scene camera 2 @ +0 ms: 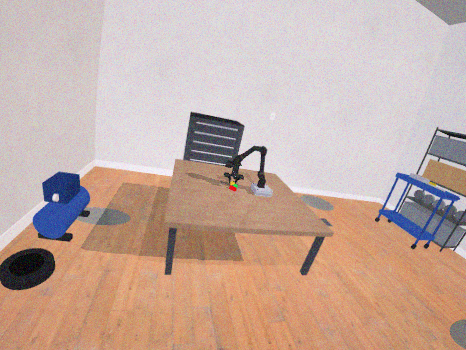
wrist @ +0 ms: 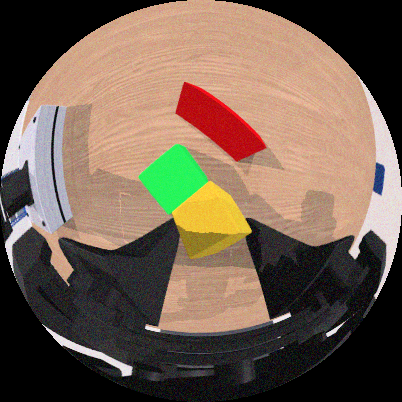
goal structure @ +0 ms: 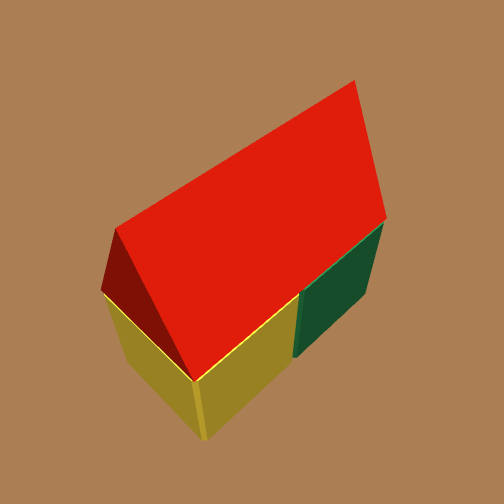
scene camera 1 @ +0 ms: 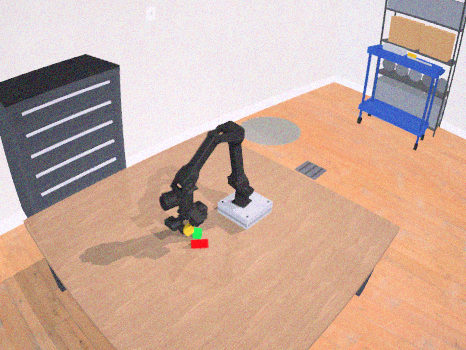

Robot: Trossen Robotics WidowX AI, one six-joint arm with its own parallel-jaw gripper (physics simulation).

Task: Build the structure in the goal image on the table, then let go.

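Places are measured from the arm's base along level axes (x ahead, y left, z up), in metres.
Where they show: gripper, fingertip midpoint: (scene camera 2: 232,183) (wrist: 212,222) (scene camera 1: 186,231); arm's base at its link origin: (scene camera 2: 260,186) (scene camera 1: 241,201).
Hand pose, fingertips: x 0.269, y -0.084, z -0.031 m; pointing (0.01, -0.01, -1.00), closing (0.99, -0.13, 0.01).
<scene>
Each offset is from my fingertips to the centre of the thing. Level surfaces: height alone.
A red oblong block @[0.013 m ahead, 0.076 m left, 0.008 m down] (scene camera 1: 199,244) (scene camera 2: 233,188) (wrist: 220,122) lies on the table @[0.024 m down] (scene camera 1: 240,295) (scene camera 2: 240,215), in front of a green cube @[0.023 m back, 0.036 m left, 0.008 m down] (scene camera 1: 197,233) (scene camera 2: 235,185) (wrist: 173,178), with a gap between them in the wrist view. The green cube stands on the table. My gripper (scene camera 1: 186,228) (wrist: 212,222) points down and is shut on a yellow block @[0.001 m back, 0.007 m left, 0.012 m up] (scene camera 1: 188,230) (scene camera 2: 232,183) (wrist: 210,207). The yellow block sits turned between the fingertips, close beside the green cube; in the wrist view their edges meet. Its underside is hidden, so its contact with the table cannot be told.
The arm's pale base plate (scene camera 1: 245,210) (scene camera 2: 262,190) (wrist: 50,167) stands on the table, to the right of the blocks in the scene views. A dark drawer cabinet (scene camera 1: 70,135) (scene camera 2: 214,139) stands behind the table. A blue cart (scene camera 1: 395,121) is off to the right on the floor.
</scene>
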